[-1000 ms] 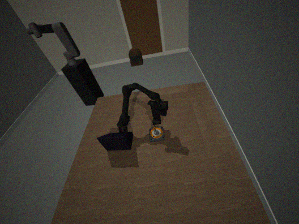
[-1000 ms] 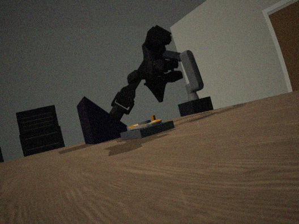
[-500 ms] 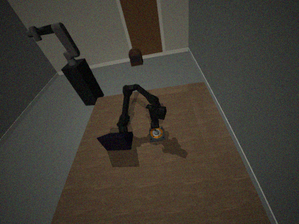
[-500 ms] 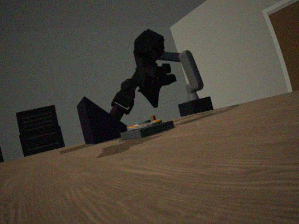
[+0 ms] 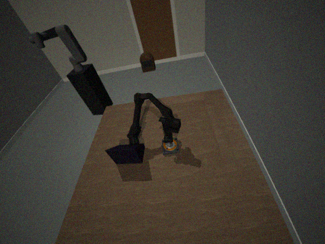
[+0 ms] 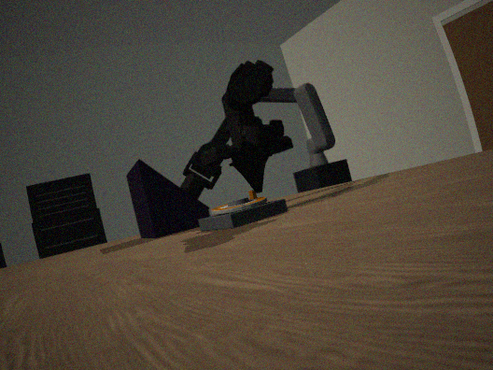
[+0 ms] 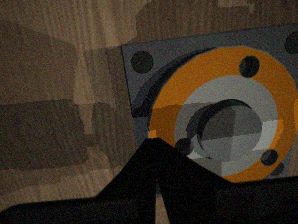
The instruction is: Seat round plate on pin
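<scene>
My gripper tip is 50 mm to the left of the base, 20 mm above it and 10 mm short of it.
</scene>
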